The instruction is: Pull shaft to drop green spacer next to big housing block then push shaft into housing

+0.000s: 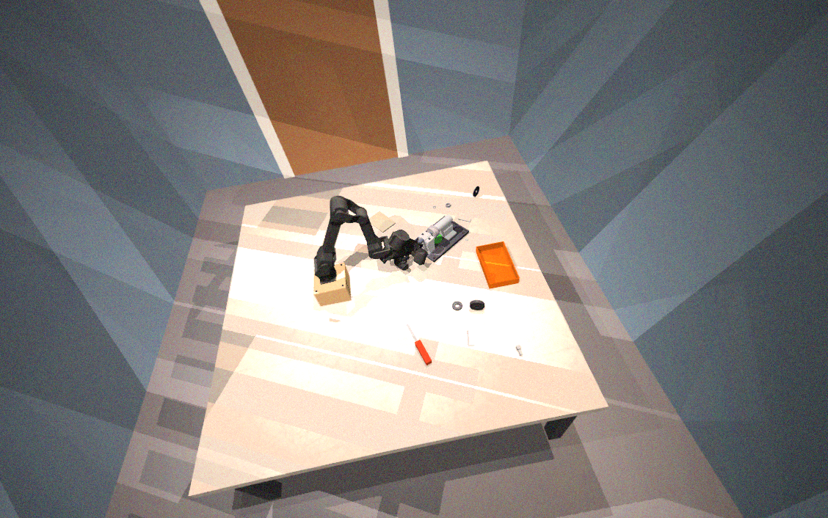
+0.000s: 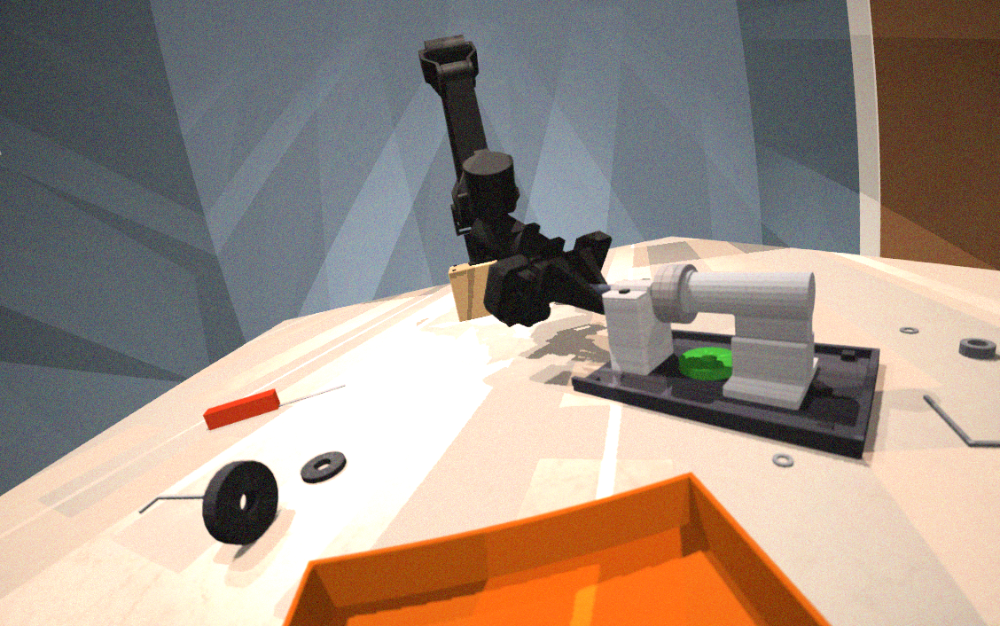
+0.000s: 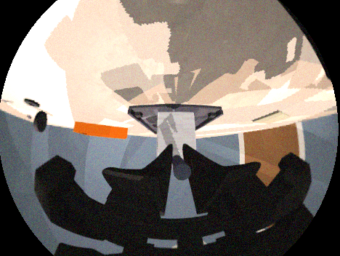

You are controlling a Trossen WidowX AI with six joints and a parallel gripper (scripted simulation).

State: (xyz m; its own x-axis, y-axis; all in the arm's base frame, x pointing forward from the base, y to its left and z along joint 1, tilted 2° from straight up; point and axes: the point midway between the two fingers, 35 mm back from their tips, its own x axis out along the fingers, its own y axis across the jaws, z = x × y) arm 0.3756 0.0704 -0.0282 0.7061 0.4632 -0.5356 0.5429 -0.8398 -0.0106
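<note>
Now: the shaft 50 mm ahead of my gripper tip, 30 mm to the left of it and 20 mm above it. The rest, counted from my gripper tip: orange tray (280 mm ahead, 160 mm to the right, 50 mm below); then grey spacer (60 mm ahead, 40 mm to the left, 20 mm above); then green spacer (80 mm ahead, 60 mm to the left, 50 mm below).
</note>
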